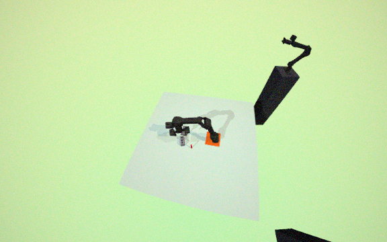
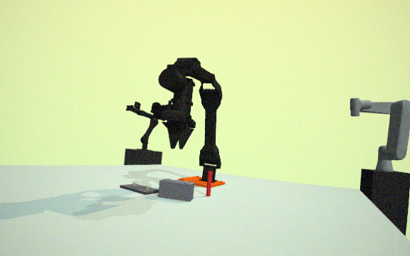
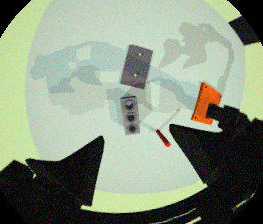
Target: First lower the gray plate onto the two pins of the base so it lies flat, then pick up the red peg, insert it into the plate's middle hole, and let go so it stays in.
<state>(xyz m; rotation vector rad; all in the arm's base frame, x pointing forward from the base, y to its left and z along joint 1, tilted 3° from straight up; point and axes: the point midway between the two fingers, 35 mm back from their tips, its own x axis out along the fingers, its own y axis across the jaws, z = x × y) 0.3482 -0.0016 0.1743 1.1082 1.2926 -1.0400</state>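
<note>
The gray plate is 1 cm to the left of my gripper tip and 11 cm below it. Round my gripper tip: dark base 1 cm behind, 13 cm to the right, 14 cm below; red peg 10 cm behind, 8 cm to the left, 10 cm below.
</note>
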